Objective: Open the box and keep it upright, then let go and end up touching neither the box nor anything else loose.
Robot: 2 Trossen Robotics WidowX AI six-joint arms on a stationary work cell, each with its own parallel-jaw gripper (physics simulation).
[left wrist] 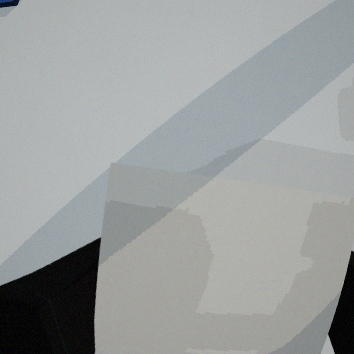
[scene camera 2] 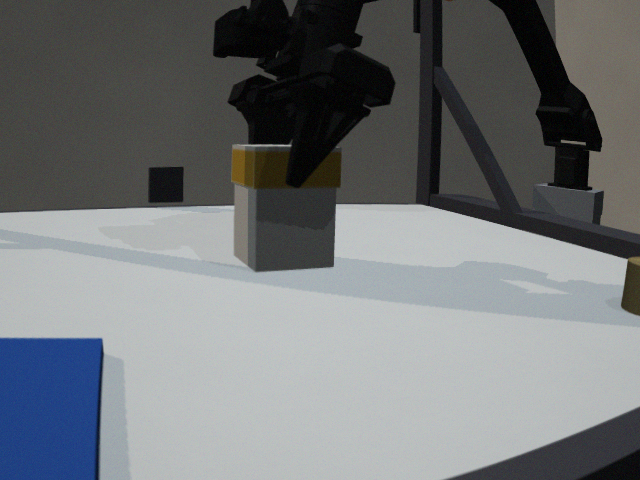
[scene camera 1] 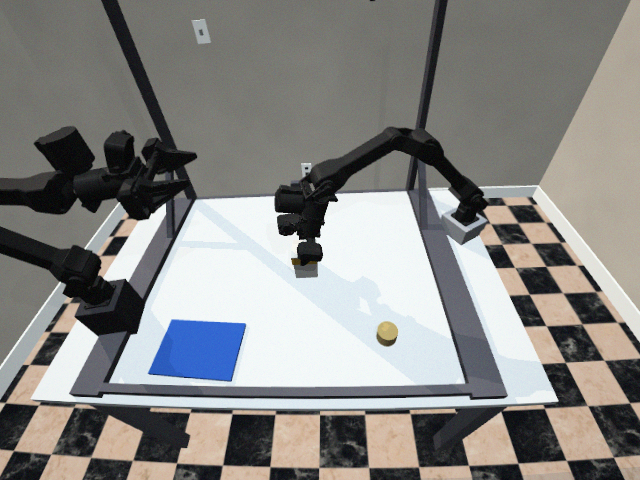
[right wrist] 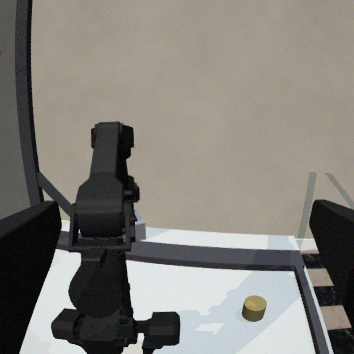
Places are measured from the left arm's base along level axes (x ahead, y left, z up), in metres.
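Pixels of known places: left gripper, between the fingertips: (left wrist: 216,247) (scene camera 2: 271,186); right gripper, between the fingertips: (scene camera 1: 193,167) (right wrist: 188,214); left arm's base, origin of its link: (scene camera 2: 570,187) (scene camera 1: 464,217); right arm's base, origin of its link: (scene camera 1: 100,296).
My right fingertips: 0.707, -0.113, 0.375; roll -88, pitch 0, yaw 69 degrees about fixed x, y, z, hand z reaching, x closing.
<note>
Ahead of a thing's pixels: the offset from my right fingertips to its top centre, as dx, dy, dz. "spot": to the spot under its first point.
The box @[-0.197, -0.013, -0.338] (scene camera 1: 306,271) (scene camera 2: 294,229) has a grey body and stands upright on the white table. Its lid @[-0.196, -0.013, -0.337] (scene camera 1: 295,261) (scene camera 2: 245,167), with an orange-yellow band and pale top, sits on the body with no visible gap. A broad pale surface of the box @[spot: -0.183, -0.026, -0.338] (left wrist: 250,250) fills the lower left wrist view. My left gripper (scene camera 2: 281,162) comes down from above and is shut on the lid, one finger across the orange-yellow band; the other finger is partly hidden behind it. My right gripper (scene camera 1: 192,169) (right wrist: 188,214) is open and empty, raised well away from the box.
A brass-coloured cylinder @[-0.264, +0.284, -0.397] (scene camera 1: 387,333) (scene camera 2: 631,286) (right wrist: 254,308) stands on the table. A flat blue square (scene camera 1: 199,348) (scene camera 2: 46,408) (left wrist: 7,2) lies near the front left in scene camera 1. A dark frame rail (scene camera 1: 284,391) runs along the table's front edge, and dark posts rise behind.
</note>
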